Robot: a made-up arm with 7 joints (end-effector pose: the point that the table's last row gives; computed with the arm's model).
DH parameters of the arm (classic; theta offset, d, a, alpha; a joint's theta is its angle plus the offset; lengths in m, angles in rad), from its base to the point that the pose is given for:
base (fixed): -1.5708 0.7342 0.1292 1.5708
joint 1: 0 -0.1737 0.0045 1.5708
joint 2: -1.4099 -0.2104 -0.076 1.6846
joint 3: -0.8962 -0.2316 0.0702 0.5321
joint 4: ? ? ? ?
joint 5: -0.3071 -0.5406 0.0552 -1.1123
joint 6: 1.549 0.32 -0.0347 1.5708
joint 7: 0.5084 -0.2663 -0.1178 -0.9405
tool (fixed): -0.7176 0.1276 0 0
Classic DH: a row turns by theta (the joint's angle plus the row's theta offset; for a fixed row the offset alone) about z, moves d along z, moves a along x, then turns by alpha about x.
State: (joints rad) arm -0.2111 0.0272 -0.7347 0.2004 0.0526 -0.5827 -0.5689
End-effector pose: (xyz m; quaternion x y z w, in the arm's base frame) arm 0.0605 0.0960 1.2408 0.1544 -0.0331 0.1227 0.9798
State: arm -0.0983 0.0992 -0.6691 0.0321 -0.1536 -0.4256 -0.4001
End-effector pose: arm 0.1161 0.0949 1.2993 0.1843 -0.0346 0.1412 0.9721
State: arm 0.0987 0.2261 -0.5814 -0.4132 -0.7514 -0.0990 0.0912
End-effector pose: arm 0.1633 0.0383 1.4392 0.3858 -0.1476 0.1965 0.8892
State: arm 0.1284 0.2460 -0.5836 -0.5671 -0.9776 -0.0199 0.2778
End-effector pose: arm 0.1408 0.0090 1.4757 0.4811 -0.2207 0.2205 0.8192
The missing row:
joint 4: 0.7174 -0.0099 0.3343 2.2207
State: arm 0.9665 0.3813 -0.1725 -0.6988 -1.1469 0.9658 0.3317
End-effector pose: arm 0.3725 0.2042 1.3374 0.2862 0.1711 0.4507 0.8281
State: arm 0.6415 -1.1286 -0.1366 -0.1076 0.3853 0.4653 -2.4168
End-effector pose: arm -0.0906 0.1626 1.0394 -0.8389 -0.2027 0.3914 0.3192
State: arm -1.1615 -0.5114 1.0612 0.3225 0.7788 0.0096 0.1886
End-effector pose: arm 0.1177 -0.2940 0.8293 -0.6192 -0.0662 -0.7814 0.0402
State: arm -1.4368 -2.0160 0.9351 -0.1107 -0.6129 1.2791 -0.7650
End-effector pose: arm -0.1007 0.0026 1.1366 0.4730 -0.0757 -0.8586 0.1830
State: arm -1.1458 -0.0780 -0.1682 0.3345 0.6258 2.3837 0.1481
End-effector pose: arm 0.4214 -0.3239 1.3150 0.3653 0.0575 -0.9259 0.0769
